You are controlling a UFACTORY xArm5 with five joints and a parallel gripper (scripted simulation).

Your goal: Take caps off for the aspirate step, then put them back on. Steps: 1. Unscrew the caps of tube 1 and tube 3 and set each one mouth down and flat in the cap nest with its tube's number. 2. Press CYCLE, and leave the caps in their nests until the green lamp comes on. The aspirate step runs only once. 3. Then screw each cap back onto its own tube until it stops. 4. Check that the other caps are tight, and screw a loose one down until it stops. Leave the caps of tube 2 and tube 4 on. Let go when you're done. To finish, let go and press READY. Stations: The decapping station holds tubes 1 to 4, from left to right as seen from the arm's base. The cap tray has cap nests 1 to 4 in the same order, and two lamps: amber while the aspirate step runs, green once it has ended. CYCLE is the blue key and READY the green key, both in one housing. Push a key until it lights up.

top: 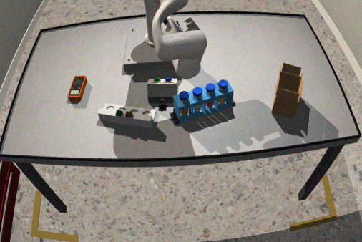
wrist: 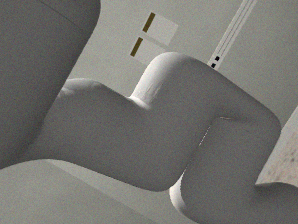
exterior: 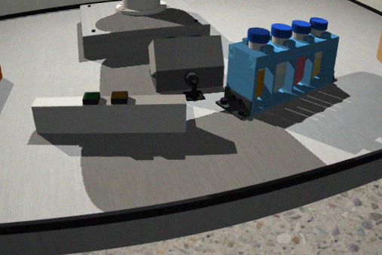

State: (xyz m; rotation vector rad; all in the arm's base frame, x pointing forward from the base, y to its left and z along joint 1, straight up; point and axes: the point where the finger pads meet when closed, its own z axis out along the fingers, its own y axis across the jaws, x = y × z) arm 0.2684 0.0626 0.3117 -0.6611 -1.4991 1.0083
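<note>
Now: the blue cap 250 mm below my hand, 150 mm to the left of it and 120 mm ahead of it. Also, from my hand: blue key 290 mm below, 20 mm ahead, 10 mm to the right; then green key 290 mm below, 60 mm to the right, 20 mm ahead; then grey key housing 310 mm below, 40 mm ahead, 30 mm to the right.
</note>
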